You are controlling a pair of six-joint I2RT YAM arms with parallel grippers.
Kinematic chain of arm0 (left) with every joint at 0, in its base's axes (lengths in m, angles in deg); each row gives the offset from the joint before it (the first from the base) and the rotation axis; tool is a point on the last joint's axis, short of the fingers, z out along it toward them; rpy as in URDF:
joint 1: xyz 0 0 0.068 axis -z
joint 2: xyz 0.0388 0.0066 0.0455 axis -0.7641 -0.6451 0
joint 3: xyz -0.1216 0.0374 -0.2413 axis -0.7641 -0.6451 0
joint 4: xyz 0.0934 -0.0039 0.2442 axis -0.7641 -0.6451 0
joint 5: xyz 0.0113 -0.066 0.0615 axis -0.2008 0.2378 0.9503
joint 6: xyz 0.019 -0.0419 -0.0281 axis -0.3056 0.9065 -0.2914
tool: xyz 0 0 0 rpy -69.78 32.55 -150.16
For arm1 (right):
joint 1: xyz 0 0 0.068 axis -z
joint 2: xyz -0.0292 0.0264 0.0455 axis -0.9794 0.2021 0
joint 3: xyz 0.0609 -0.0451 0.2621 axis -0.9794 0.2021 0
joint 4: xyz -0.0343 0.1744 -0.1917 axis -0.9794 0.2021 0
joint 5: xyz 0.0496 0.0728 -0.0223 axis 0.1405 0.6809 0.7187
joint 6: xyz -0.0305 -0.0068 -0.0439 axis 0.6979 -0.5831 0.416
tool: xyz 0 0 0 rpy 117 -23.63 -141.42
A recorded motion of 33 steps. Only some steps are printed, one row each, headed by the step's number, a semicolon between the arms.
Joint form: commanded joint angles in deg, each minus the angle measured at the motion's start. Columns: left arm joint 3, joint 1, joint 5, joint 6, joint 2, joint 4; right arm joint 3, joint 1, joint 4, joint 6, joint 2, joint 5.
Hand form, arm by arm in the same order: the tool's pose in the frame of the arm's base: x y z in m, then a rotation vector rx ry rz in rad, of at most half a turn. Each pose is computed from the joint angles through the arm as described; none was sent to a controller.
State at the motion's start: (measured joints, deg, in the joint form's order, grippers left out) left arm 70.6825 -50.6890 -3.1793 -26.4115 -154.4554 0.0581; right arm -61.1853 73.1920 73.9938 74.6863 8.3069 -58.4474
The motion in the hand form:
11: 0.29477 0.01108 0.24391 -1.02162 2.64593 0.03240; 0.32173 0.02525 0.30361 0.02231 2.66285 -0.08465
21: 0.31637 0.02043 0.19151 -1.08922 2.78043 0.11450; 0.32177 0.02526 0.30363 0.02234 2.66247 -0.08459
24: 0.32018 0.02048 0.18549 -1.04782 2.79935 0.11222; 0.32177 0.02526 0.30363 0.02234 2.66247 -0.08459
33: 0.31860 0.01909 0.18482 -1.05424 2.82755 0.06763; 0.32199 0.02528 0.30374 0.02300 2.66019 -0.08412
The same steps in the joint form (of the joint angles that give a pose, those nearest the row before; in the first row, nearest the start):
11: 2.14 -0.44 30.80 4.00 -0.33 -10.14; -1.01 0.02 -0.20 -0.96 -0.94 -0.81
21: 2.14 -2.05 30.67 3.52 -10.91 -8.68; -1.01 0.02 -0.22 -0.96 -0.94 -0.81
24: 2.14 -2.05 30.42 1.79 -12.11 -7.50; -1.01 0.02 -0.22 -0.96 -0.94 -0.81
33: 2.14 -2.06 28.30 1.81 -12.17 -8.41; -1.01 0.02 -0.35 -0.98 -0.94 -0.81

